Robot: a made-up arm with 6 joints.
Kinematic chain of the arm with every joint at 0, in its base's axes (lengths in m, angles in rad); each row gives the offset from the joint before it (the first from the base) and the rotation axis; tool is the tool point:
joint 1: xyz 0 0 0.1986 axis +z
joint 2: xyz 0 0 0 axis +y
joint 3: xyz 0 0 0.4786 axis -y
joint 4: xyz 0 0 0 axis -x
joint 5: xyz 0.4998 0 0 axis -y
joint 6: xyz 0 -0.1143 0 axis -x
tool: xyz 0 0 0
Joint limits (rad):
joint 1: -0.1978..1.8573
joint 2: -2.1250..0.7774
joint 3: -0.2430..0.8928
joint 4: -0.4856..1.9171
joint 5: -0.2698..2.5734
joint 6: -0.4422..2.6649
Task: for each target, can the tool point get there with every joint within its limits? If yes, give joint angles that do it. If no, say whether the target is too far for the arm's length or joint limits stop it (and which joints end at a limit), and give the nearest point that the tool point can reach.
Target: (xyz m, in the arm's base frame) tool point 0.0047 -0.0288 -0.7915
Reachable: no: joint limits stop it (at a limit: joint 1, joint 2, joint 3, joint 4) | nearest point 0.5210 -0.2075 0.0858 | short by 1.034 m
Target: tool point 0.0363 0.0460 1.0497
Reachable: yes | joints 1.4120 -0.4942 0.2843 1.3180 0.3910 0.0363
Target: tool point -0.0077 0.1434 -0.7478
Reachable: no: joint limits stop it (at a limit: joint 2, joint 3, joint 4) | nearest point -0.0301 0.5600 0.0858 | short by 0.932 m
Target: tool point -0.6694 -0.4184 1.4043
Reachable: no: too far | nearest point -0.4487 -0.2805 1.0068 | short by 0.475 m
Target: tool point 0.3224 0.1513 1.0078
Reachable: yes | joints 0.7585 -0.0759 0.6034 0.2031 0.4679 2.2412
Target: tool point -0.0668 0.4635 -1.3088
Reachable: no: too far | nearest point -0.0589 0.5577 0.0858 | short by 1.398 m
